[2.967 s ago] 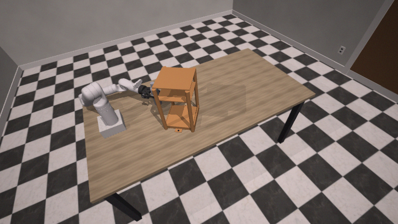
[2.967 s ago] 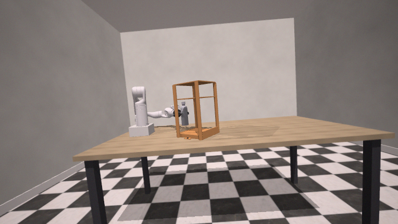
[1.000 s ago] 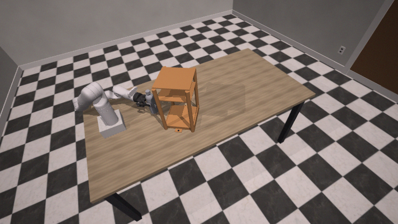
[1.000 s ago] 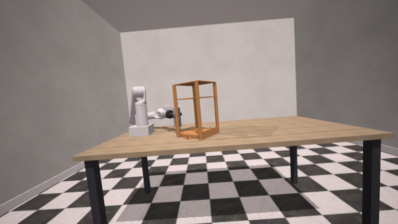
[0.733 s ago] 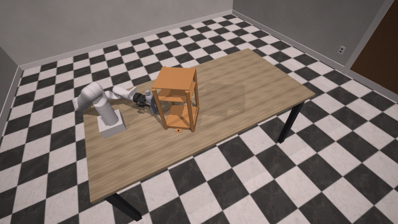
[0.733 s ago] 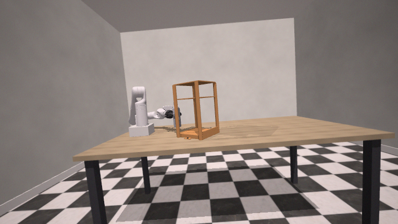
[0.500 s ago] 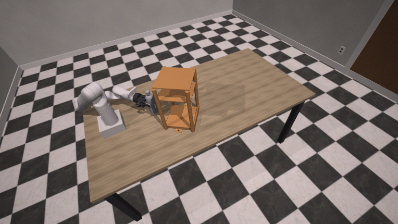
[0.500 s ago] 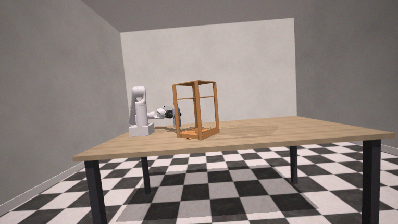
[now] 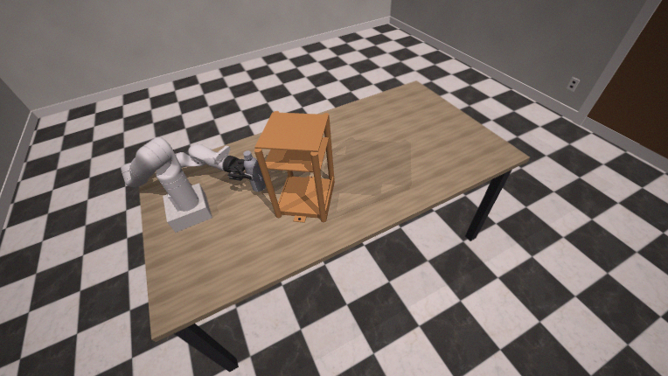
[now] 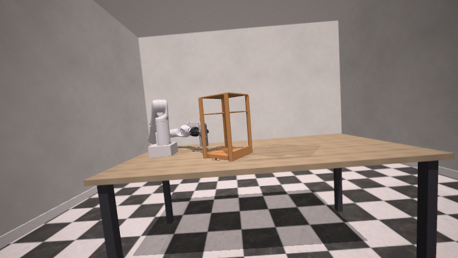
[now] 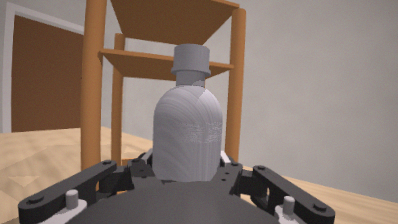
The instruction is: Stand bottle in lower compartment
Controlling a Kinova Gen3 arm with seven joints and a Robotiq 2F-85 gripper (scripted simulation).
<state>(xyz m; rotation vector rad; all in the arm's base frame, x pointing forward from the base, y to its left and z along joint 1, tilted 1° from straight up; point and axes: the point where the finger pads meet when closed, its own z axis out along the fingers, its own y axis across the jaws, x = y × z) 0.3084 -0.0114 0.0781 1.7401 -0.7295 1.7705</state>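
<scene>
Right now my hand is 180 mm short of the orange shelving unit, 110 mm to the left of it and 40 mm below it.
</scene>
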